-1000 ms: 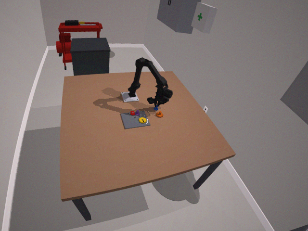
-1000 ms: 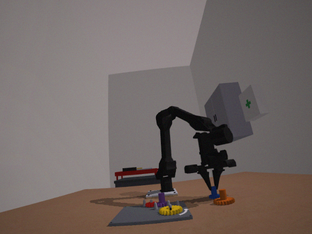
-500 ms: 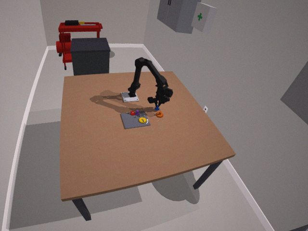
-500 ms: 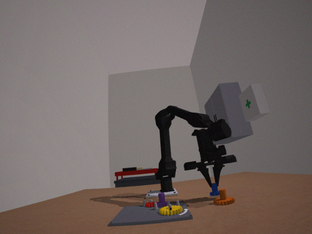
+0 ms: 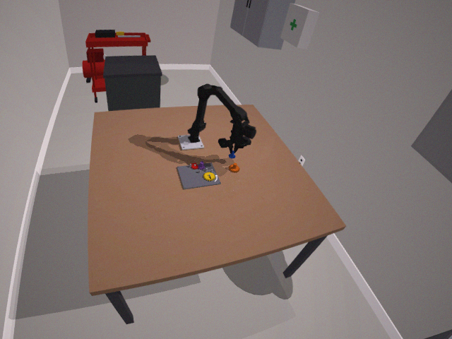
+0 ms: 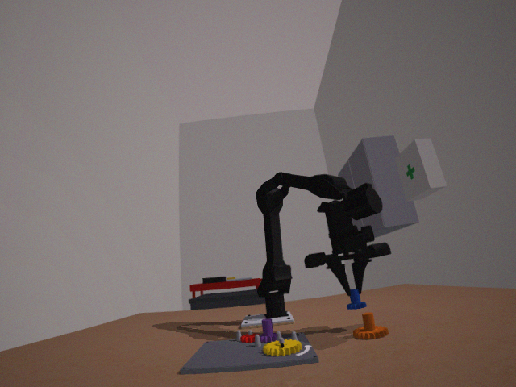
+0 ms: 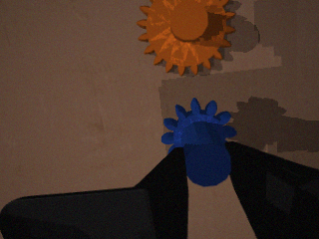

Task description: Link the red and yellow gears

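The purple gear lies 200 mm to the right of my gripper tip and 50 mm below it. Round my gripper tip: blue gear: 10 mm below; then white arrow: 150 mm to the right, 110 mm ahead, 60 mm below; then orange gear: 60 mm ahead, 50 mm below, 10 mm to the right.
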